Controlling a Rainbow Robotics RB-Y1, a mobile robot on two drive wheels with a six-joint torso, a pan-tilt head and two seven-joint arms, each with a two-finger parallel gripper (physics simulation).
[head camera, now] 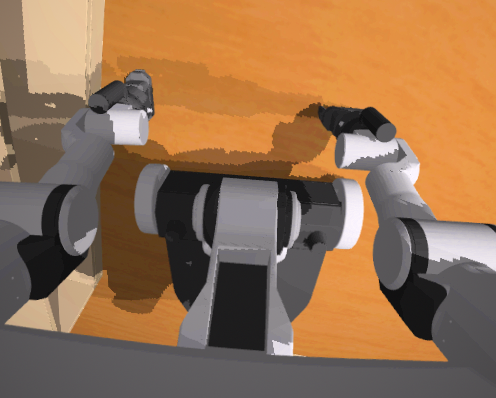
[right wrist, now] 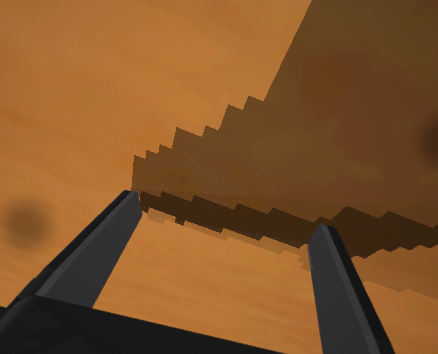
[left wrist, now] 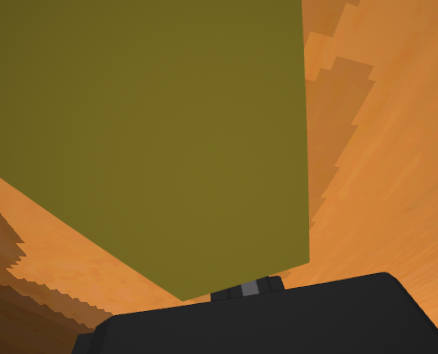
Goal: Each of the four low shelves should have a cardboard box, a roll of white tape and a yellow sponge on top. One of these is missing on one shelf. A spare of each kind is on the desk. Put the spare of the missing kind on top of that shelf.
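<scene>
A large olive-yellow flat-sided block, perhaps a yellow sponge, fills much of the left wrist view, very near the camera. It overlaps the view of my left gripper, whose fingers are together with nothing between them; their tips are hidden behind the block. The block cannot be made out in the head view. My right gripper is open and empty above the orange wooden floor. Cardboard boxes, tape rolls and the tops of the low shelves do not show.
A pale wooden piece of furniture stands along the left side of the head view, close beside my left arm. I cannot tell whether it is the desk or a shelf. The orange wooden floor carries shadows of the arms.
</scene>
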